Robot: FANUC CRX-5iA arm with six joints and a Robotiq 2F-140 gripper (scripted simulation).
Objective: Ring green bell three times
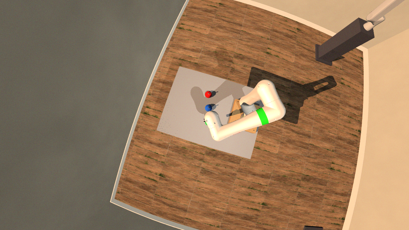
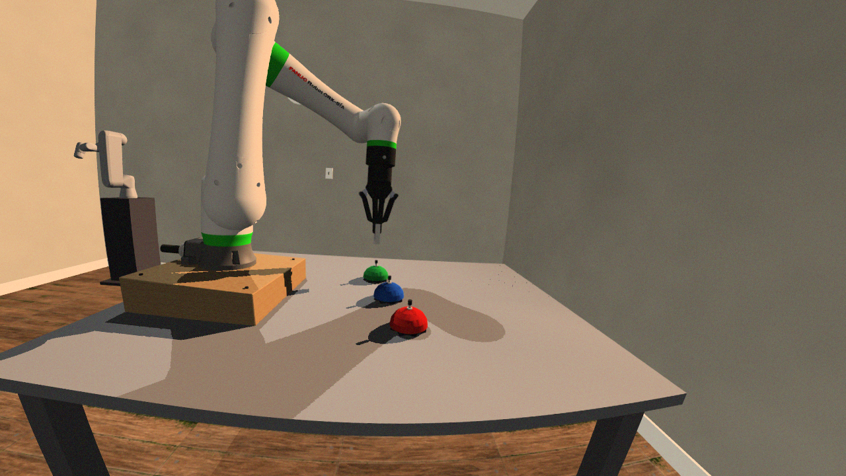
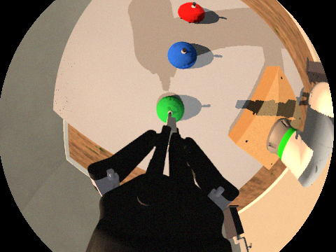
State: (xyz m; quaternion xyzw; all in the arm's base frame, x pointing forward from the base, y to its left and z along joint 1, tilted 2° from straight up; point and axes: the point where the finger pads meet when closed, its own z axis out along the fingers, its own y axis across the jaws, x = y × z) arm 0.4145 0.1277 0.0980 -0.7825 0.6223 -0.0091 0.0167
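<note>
Right now the green bell is 120 mm below my hand. The rest, counted from my hand: blue bell: 160 mm to the right, 120 mm below, 40 mm ahead; red bell: 330 mm to the right, 120 mm below, 80 mm ahead.
</note>
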